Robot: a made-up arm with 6 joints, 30 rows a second.
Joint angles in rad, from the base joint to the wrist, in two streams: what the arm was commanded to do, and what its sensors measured. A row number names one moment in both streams.
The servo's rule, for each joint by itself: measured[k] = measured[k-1] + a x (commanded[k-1-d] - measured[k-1]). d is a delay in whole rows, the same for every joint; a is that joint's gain. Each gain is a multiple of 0.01, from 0.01 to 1. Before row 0 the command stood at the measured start. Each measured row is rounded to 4 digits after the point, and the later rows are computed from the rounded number. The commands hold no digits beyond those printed.
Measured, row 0: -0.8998, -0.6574, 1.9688, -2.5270, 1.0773, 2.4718
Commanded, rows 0 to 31: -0.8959, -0.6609, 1.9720, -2.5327, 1.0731, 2.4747; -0.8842, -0.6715, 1.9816, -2.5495, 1.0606, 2.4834; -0.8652, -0.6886, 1.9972, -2.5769, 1.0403, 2.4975; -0.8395, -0.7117, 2.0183, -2.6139, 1.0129, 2.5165; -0.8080, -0.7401, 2.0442, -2.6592, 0.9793, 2.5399; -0.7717, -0.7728, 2.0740, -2.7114, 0.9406, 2.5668; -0.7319, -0.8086, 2.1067, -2.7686, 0.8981, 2.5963; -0.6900, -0.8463, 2.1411, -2.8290, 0.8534, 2.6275; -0.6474, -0.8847, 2.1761, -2.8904, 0.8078, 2.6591; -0.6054, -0.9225, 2.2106, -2.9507, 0.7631, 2.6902; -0.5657, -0.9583, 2.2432, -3.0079, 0.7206, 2.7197; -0.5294, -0.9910, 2.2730, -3.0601, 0.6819, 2.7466; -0.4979, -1.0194, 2.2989, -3.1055, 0.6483, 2.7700; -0.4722, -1.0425, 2.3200, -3.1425, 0.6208, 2.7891; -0.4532, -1.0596, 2.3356, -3.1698, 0.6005, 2.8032; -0.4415, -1.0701, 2.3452, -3.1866, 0.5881, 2.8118; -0.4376, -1.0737, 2.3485, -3.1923, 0.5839, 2.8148; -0.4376, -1.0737, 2.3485, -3.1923, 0.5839, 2.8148; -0.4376, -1.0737, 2.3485, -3.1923, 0.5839, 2.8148; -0.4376, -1.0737, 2.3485, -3.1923, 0.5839, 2.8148; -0.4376, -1.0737, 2.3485, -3.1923, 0.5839, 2.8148; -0.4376, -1.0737, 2.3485, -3.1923, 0.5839, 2.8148; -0.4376, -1.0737, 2.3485, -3.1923, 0.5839, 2.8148; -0.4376, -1.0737, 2.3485, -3.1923, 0.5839, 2.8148; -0.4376, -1.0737, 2.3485, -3.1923, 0.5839, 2.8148; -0.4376, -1.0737, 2.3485, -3.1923, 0.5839, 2.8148; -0.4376, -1.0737, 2.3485, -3.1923, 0.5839, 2.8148; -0.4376, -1.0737, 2.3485, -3.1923, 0.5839, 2.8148; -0.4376, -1.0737, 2.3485, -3.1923, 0.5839, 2.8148; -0.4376, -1.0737, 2.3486, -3.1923, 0.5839, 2.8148; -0.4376, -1.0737, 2.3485, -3.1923, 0.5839, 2.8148; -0.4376, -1.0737, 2.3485, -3.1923, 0.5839, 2.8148
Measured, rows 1 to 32: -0.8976, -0.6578, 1.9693, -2.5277, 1.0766, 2.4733; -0.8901, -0.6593, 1.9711, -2.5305, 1.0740, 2.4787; -0.8762, -0.6625, 1.9750, -2.5365, 1.0686, 2.4887; -0.8556, -0.6679, 1.9815, -2.5466, 1.0597, 2.5034; -0.8289, -0.6758, 1.9909, -2.5612, 1.0468, 2.5227; -0.7969, -0.6865, 2.0034, -2.5807, 1.0298, 2.5461; -0.7605, -0.6999, 2.0189, -2.6051, 1.0087, 2.5727; -0.7210, -0.7160, 2.0372, -2.6342, 0.9839, 2.6017; -0.6798, -0.7346, 2.0580, -2.6675, 0.9557, 2.6321; -0.6381, -0.7553, 2.0809, -2.7043, 0.9249, 2.6629; -0.5976, -0.7776, 2.1052, -2.7438, 0.8922, 2.6930; -0.5594, -0.8011, 2.1304, -2.7849, 0.8586, 2.7214; -0.5250, -0.8251, 2.1557, -2.8266, 0.8250, 2.7472; -0.4954, -0.8490, 2.1803, -2.8677, 0.7923, 2.7694; -0.4718, -0.8722, 2.2036, -2.9070, 0.7616, 2.7873; -0.4548, -0.8940, 2.2248, -2.9433, 0.7338, 2.8003; -0.4452, -0.9138, 2.2434, -2.9757, 0.7098, 2.8080; -0.4409, -0.9314, 2.2592, -3.0039, 0.6897, 2.8116; -0.4391, -0.9471, 2.2726, -3.0284, 0.6728, 2.8133; -0.4383, -0.9610, 2.2840, -3.0497, 0.6586, 2.8141; -0.4379, -0.9734, 2.2937, -3.0682, 0.6466, 2.8145; -0.4377, -0.9844, 2.3019, -3.0843, 0.6366, 2.8147; -0.4376, -0.9942, 2.3089, -3.0983, 0.6282, 2.8148; -0.4376, -1.0029, 2.3148, -3.1105, 0.6211, 2.8148; -0.4376, -1.0107, 2.3199, -3.1211, 0.6151, 2.8148; -0.4376, -1.0176, 2.3242, -3.1304, 0.6101, 2.8148; -0.4376, -1.0238, 2.3278, -3.1384, 0.6059, 2.8148; -0.4376, -1.0293, 2.3309, -3.1454, 0.6024, 2.8148; -0.4376, -1.0342, 2.3335, -3.1515, 0.5994, 2.8148; -0.4376, -1.0385, 2.3358, -3.1568, 0.5969, 2.8148; -0.4376, -1.0424, 2.3377, -3.1614, 0.5948, 2.8148; -0.4376, -1.0458, 2.3393, -3.1654, 0.5931, 2.8148
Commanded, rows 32 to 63: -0.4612, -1.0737, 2.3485, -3.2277, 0.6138, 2.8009; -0.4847, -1.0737, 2.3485, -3.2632, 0.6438, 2.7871; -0.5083, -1.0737, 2.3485, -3.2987, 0.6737, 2.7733; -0.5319, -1.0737, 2.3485, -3.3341, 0.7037, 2.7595; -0.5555, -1.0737, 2.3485, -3.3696, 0.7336, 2.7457; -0.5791, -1.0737, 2.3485, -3.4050, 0.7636, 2.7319; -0.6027, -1.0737, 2.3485, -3.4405, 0.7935, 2.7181; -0.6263, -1.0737, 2.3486, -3.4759, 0.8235, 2.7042; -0.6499, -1.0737, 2.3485, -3.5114, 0.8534, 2.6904; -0.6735, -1.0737, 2.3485, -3.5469, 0.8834, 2.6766; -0.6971, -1.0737, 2.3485, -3.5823, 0.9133, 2.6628; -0.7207, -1.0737, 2.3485, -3.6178, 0.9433, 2.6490; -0.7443, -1.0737, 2.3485, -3.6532, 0.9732, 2.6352; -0.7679, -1.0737, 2.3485, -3.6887, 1.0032, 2.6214; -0.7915, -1.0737, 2.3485, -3.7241, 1.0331, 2.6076; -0.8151, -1.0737, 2.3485, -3.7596, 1.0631, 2.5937; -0.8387, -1.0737, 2.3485, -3.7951, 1.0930, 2.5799; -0.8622, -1.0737, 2.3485, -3.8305, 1.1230, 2.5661; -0.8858, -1.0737, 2.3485, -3.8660, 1.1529, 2.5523; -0.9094, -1.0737, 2.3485, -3.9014, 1.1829, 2.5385; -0.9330, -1.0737, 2.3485, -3.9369, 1.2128, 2.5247; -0.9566, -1.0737, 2.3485, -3.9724, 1.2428, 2.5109; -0.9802, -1.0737, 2.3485, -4.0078, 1.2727, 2.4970; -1.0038, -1.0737, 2.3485, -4.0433, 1.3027, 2.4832; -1.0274, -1.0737, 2.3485, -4.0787, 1.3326, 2.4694; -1.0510, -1.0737, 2.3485, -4.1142, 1.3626, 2.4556; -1.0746, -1.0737, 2.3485, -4.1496, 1.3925, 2.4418; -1.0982, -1.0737, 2.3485, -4.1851, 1.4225, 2.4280; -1.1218, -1.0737, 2.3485, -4.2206, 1.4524, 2.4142; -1.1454, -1.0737, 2.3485, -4.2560, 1.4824, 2.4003; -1.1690, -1.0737, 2.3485, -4.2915, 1.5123, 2.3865; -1.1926, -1.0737, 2.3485, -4.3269, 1.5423, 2.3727
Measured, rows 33 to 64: -0.4508, -1.0489, 2.3407, -3.1735, 0.5964, 2.8074; -0.4698, -1.0516, 2.3419, -3.1852, 0.6040, 2.7966; -0.4914, -1.0540, 2.3429, -3.2000, 0.6152, 2.7843; -0.5141, -1.0562, 2.3437, -3.2174, 0.6294, 2.7712; -0.5373, -1.0581, 2.3444, -3.2372, 0.6461, 2.7577; -0.5607, -1.0598, 2.3450, -3.2590, 0.6649, 2.7440; -0.5842, -1.0613, 2.3455, -3.2826, 0.6855, 2.7303; -0.6078, -1.0627, 2.3460, -3.3077, 0.7076, 2.7165; -0.6314, -1.0639, 2.3464, -3.3342, 0.7309, 2.7027; -0.6550, -1.0650, 2.3467, -3.3619, 0.7553, 2.6889; -0.6786, -1.0660, 2.3470, -3.3906, 0.7806, 2.6751; -0.7022, -1.0668, 2.3472, -3.4201, 0.8066, 2.6613; -0.7258, -1.0676, 2.3474, -3.4504, 0.8333, 2.6475; -0.7494, -1.0683, 2.3476, -3.4814, 0.8605, 2.6337; -0.7730, -1.0689, 2.3477, -3.5130, 0.8881, 2.6199; -0.7966, -1.0694, 2.3478, -3.5451, 0.9161, 2.6060; -0.8202, -1.0699, 2.3479, -3.5776, 0.9444, 2.5922; -0.8437, -1.0703, 2.3480, -3.6105, 0.9730, 2.5784; -0.8673, -1.0707, 2.3481, -3.6437, 1.0018, 2.5646; -0.8909, -1.0710, 2.3482, -3.6772, 1.0308, 2.5508; -0.9145, -1.0713, 2.3482, -3.7110, 1.0599, 2.5370; -0.9381, -1.0716, 2.3482, -3.7450, 1.0892, 2.5232; -0.9617, -1.0718, 2.3482, -3.7792, 1.1186, 2.5093; -0.9853, -1.0720, 2.3482, -3.8135, 1.1481, 2.4955; -1.0089, -1.0722, 2.3482, -3.8480, 1.1776, 2.4817; -1.0325, -1.0724, 2.3482, -3.8826, 1.2072, 2.4679; -1.0561, -1.0725, 2.3482, -3.9173, 1.2368, 2.4541; -1.0797, -1.0726, 2.3482, -3.9521, 1.2665, 2.4403; -1.1033, -1.0727, 2.3482, -3.9870, 1.2962, 2.4265; -1.1269, -1.0728, 2.3482, -4.0220, 1.3260, 2.4126; -1.1505, -1.0729, 2.3482, -4.0570, 1.3558, 2.3988; -1.1741, -1.0730, 2.3482, -4.0921, 1.3856, 2.3850
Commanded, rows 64 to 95: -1.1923, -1.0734, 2.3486, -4.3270, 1.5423, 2.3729; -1.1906, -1.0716, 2.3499, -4.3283, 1.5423, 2.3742; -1.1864, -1.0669, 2.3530, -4.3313, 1.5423, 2.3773; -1.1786, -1.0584, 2.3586, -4.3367, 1.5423, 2.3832; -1.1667, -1.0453, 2.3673, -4.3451, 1.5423, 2.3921; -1.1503, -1.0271, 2.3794, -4.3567, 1.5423, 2.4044; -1.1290, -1.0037, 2.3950, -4.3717, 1.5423, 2.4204; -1.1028, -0.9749, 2.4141, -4.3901, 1.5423, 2.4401; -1.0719, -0.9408, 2.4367, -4.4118, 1.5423, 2.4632; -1.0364, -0.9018, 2.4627, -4.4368, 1.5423, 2.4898; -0.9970, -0.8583, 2.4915, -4.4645, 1.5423, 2.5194; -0.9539, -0.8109, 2.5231, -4.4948, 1.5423, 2.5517; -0.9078, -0.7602, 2.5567, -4.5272, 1.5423, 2.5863; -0.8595, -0.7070, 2.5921, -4.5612, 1.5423, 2.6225; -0.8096, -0.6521, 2.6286, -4.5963, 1.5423, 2.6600; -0.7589, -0.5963, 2.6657, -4.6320, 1.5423, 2.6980; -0.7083, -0.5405, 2.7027, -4.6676, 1.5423, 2.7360; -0.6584, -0.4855, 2.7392, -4.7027, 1.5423, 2.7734; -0.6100, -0.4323, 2.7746, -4.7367, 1.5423, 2.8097; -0.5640, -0.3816, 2.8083, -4.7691, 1.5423, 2.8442; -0.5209, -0.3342, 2.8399, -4.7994, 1.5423, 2.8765; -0.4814, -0.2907, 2.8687, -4.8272, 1.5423, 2.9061; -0.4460, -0.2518, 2.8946, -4.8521, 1.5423, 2.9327; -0.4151, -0.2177, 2.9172, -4.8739, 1.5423, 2.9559; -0.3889, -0.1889, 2.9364, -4.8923, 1.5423, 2.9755; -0.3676, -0.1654, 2.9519, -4.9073, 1.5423, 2.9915; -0.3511, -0.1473, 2.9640, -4.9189, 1.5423, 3.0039; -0.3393, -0.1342, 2.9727, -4.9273, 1.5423, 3.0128; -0.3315, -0.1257, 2.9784, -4.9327, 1.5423, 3.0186; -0.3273, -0.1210, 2.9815, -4.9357, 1.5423, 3.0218; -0.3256, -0.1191, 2.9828, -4.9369, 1.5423, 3.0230; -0.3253, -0.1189, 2.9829, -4.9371, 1.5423, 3.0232
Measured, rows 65 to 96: -1.1843, -1.0730, 2.3483, -4.1226, 1.4107, 2.3786; -1.1878, -1.0728, 2.3485, -4.1493, 1.4318, 2.3763; -1.1870, -1.0722, 2.3492, -4.1730, 1.4495, 2.3768; -1.1823, -1.0707, 2.3506, -4.1943, 1.4643, 2.3802; -1.1736, -1.0679, 2.3531, -4.2139, 1.4768, 2.3865; -1.1606, -1.0634, 2.3570, -4.2325, 1.4873, 2.3960; -1.1429, -1.0568, 2.3627, -4.2506, 1.4961, 2.4089; -1.1204, -1.0478, 2.3704, -4.2687, 1.5035, 2.4254; -1.0932, -1.0360, 2.3803, -4.2873, 1.5097, 2.4454; -1.0614, -1.0212, 2.3927, -4.3067, 1.5149, 2.4689; -1.0253, -1.0033, 2.4075, -4.3272, 1.5193, 2.4957; -0.9853, -0.9821, 2.4248, -4.3490, 1.5230, 2.5254; -0.9419, -0.9577, 2.4446, -4.3722, 1.5261, 2.5577; -0.8958, -0.9301, 2.4667, -4.3968, 1.5287, 2.5920; -0.8475, -0.8995, 2.4910, -4.4227, 1.5309, 2.6280; -0.7979, -0.8661, 2.5172, -4.4499, 1.5327, 2.6651; -0.7477, -0.8303, 2.5450, -4.4782, 1.5342, 2.7027; -0.6977, -0.7924, 2.5741, -4.5074, 1.5355, 2.7402; -0.6486, -0.7528, 2.6042, -4.5372, 1.5366, 2.7770; -0.6012, -0.7120, 2.6348, -4.5673, 1.5375, 2.8126; -0.5562, -0.6704, 2.6656, -4.5975, 1.5383, 2.8465; -0.5143, -0.6286, 2.6961, -4.6274, 1.5389, 2.8781; -0.4761, -0.5872, 2.7259, -4.6566, 1.5394, 2.9070; -0.4419, -0.5466, 2.7546, -4.6848, 1.5399, 2.9329; -0.4122, -0.5073, 2.7819, -4.7118, 1.5403, 2.9555; -0.3872, -0.4697, 2.8074, -4.7372, 1.5406, 2.9746; -0.3670, -0.4342, 2.8309, -4.7608, 1.5409, 2.9901; -0.3515, -0.4012, 2.8522, -4.7824, 1.5411, 3.0021; -0.3403, -0.3709, 2.8711, -4.8019, 1.5413, 3.0108; -0.3330, -0.3434, 2.8877, -4.8193, 1.5415, 3.0166; -0.3289, -0.3187, 2.9020, -4.8346, 1.5416, 3.0200; -0.3269, -0.2967, 2.9141, -4.8479, 1.5417, 3.0217
